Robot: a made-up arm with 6 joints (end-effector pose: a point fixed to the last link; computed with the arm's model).
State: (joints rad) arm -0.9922 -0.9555 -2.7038 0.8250 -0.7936 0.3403
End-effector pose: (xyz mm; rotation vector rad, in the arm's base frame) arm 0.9 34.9 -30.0 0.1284 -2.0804 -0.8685
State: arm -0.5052 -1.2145 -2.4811 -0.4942 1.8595 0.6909
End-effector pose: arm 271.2 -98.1 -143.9 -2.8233 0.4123 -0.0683
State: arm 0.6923 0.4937 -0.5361 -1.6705 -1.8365 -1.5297
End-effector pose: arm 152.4 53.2 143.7 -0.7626 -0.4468 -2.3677
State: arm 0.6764 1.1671 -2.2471 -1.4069 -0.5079 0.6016
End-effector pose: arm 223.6 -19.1 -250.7 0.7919 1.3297 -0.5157
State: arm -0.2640 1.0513 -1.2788 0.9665 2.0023 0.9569
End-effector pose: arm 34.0 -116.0 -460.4 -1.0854 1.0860 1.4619
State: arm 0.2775 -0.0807 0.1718 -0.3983 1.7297 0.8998
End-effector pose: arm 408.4 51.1 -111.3 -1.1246 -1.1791 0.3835
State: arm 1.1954 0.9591 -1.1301 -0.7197 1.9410 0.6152
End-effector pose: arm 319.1 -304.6 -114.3 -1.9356 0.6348 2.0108
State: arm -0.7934 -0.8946 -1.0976 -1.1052 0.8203 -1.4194
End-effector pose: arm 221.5 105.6 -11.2 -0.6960 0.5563 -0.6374
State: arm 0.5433 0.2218 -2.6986 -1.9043 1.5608 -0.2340
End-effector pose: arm 167.1 -280.0 -271.5 1.1951 -0.0878 -1.4596
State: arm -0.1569 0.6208 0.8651 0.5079 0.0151 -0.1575
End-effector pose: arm 187.7 137.5 -439.9 -0.6637 0.8956 1.9080
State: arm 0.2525 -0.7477 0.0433 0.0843 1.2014 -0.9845
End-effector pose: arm 399.8 -1.2 -117.9 -0.9696 0.6631 0.7945
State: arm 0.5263 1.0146 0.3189 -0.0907 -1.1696 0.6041
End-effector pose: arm 389.2 -335.4 -164.0 1.5311 -0.7845 -1.4717
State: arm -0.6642 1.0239 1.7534 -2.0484 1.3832 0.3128
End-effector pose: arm 200.5 -100.6 -388.9 -0.3107 0.6162 -1.0684
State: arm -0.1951 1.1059 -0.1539 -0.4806 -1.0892 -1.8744
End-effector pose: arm 412.6 -83.3 -352.1 -1.7105 2.1549 -1.0412
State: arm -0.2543 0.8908 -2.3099 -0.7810 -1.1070 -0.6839
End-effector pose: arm 252.2 246.4 -291.5 2.1227 0.9185 1.2208
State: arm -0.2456 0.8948 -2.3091 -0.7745 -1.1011 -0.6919
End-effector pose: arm 254.0 243.0 -293.8 2.1251 0.9189 1.2102
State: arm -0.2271 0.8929 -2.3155 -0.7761 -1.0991 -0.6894
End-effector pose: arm 253.2 237.0 -296.3 2.1036 0.9343 1.1991
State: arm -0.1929 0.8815 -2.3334 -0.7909 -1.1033 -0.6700
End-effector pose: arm 248.0 226.9 -299.3 2.0436 0.9735 1.1864
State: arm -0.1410 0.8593 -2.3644 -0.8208 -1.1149 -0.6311
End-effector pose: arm 237.7 211.7 -302.7 1.9390 1.0375 1.1705
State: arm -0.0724 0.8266 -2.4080 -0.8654 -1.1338 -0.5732
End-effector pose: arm 222.3 190.5 -306.4 1.7902 1.1213 1.1494
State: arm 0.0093 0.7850 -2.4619 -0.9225 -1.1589 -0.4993
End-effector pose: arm 203.0 163.0 -309.9 1.6043 1.2156 1.1213
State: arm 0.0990 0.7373 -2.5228 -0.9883 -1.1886 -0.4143
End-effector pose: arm 181.2 129.6 -312.4 1.3929 1.3107 1.0865
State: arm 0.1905 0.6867 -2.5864 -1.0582 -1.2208 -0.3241
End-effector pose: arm 159.2 91.7 -312.5 1.1712 1.3978 1.0471
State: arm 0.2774 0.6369 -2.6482 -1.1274 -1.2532 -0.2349
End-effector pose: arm 138.9 52.4 -309.3 0.9559 1.4715 1.0065
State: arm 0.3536 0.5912 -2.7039 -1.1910 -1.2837 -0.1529
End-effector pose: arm 121.7 15.4 -303.1 0.7626 1.5291 0.9695
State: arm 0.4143 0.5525 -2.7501 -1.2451 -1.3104 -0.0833
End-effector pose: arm 108.1 -15.6 -295.2 0.6036 1.5707 0.9401
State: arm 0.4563 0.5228 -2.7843 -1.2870 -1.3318 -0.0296
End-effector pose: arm 98.2 -38.1 -287.9 0.4870 1.5975 0.9211
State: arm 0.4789 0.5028 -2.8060 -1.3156 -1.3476 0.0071
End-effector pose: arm 91.4 -51.2 -283.0 0.4141 1.6117 0.9138
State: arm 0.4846 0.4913 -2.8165 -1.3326 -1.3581 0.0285
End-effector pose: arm 87.1 -55.9 -280.9 0.3796 1.6162 0.9169
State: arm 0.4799 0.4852 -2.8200 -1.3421 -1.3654 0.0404
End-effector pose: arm 84.2 -55.5 -280.9 0.3686 1.6148 0.9264
